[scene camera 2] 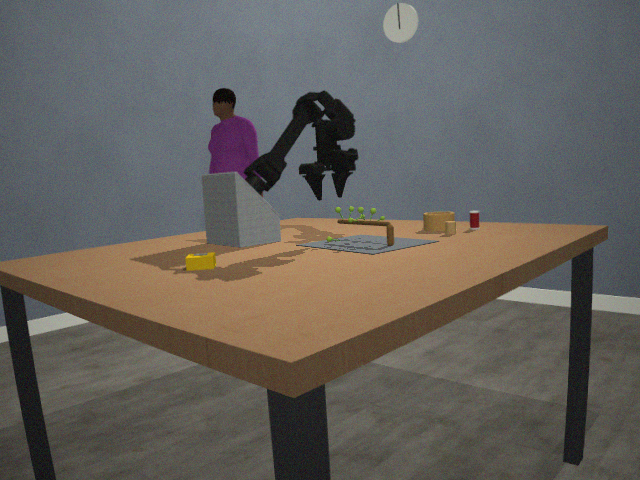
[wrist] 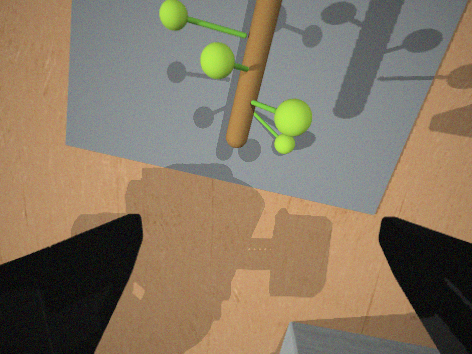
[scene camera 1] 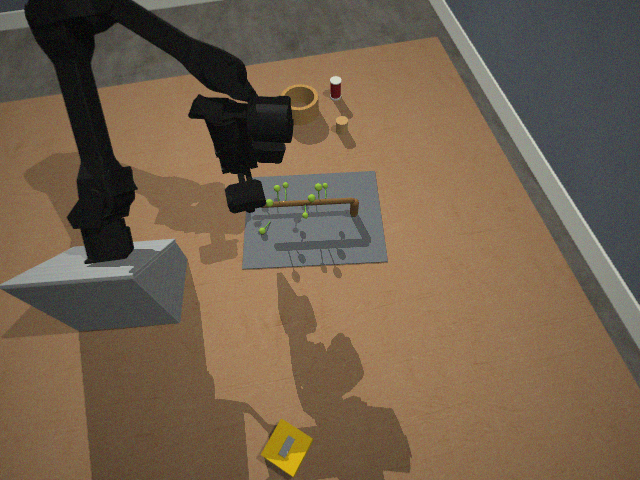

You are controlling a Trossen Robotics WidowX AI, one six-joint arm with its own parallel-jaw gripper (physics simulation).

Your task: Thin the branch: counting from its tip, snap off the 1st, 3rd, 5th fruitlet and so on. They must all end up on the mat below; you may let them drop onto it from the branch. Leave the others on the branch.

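Places are measured from the arm's base along level axes (x ahead, y left, z up), in metres.
Pixels of known places: gripper, between the fingertips: [scene camera 2: 330, 198] [wrist: 260, 226]; arm's base, origin of its link: [scene camera 2: 245, 196] [scene camera 1: 110, 255].
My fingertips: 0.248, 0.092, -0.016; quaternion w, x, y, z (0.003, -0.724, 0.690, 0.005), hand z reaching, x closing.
Ahead of a thing's pixels: the offset from my fingertips to its top centre, as dx, dy, dz. Level surfaces: height alone.
A brown branch {+0.113, -0.005, -0.058} [scene camera 1: 336, 201] [scene camera 2: 372, 223] [wrist: 247, 95] stands on its post over the grey mat {dz -0.117} [scene camera 1: 376, 254] [scene camera 2: 413, 241] [wrist: 125, 120]. Several green fruitlets are on the branch, including one {+0.038, -0.006, -0.021} [scene camera 1: 269, 202] near its tip, one {+0.105, -0.030, -0.047} [scene camera 1: 305, 214] hanging to the side and an upright one {+0.140, +0.002, -0.026} [scene camera 1: 318, 186] [scene camera 2: 373, 210]. One loose fruitlet {+0.016, -0.013, -0.102} [scene camera 1: 262, 230] [scene camera 2: 329, 239] [wrist: 284, 144] lies with its stem on the mat, near the tip end. My gripper [scene camera 1: 247, 200] [scene camera 2: 329, 197] [wrist: 260, 226] is open and empty, above and beyond the branch tip. In scene camera 1 it hides the tip.
A wooden bowl {+0.159, +0.324, -0.069} [scene camera 1: 305, 114] [scene camera 2: 438, 223], a red can {+0.262, +0.359, -0.066} [scene camera 1: 335, 89] [scene camera 2: 474, 220] and a small wooden cylinder {+0.247, +0.232, -0.084} [scene camera 1: 341, 125] [scene camera 2: 450, 227] stand beyond the mat. The grey arm base [scene camera 1: 108, 304] [scene camera 2: 221, 211] [wrist: 350, 342] stands beside it. A yellow block {-0.009, -0.440, -0.088} [scene camera 1: 273, 441] [scene camera 2: 200, 262] lies farther off.
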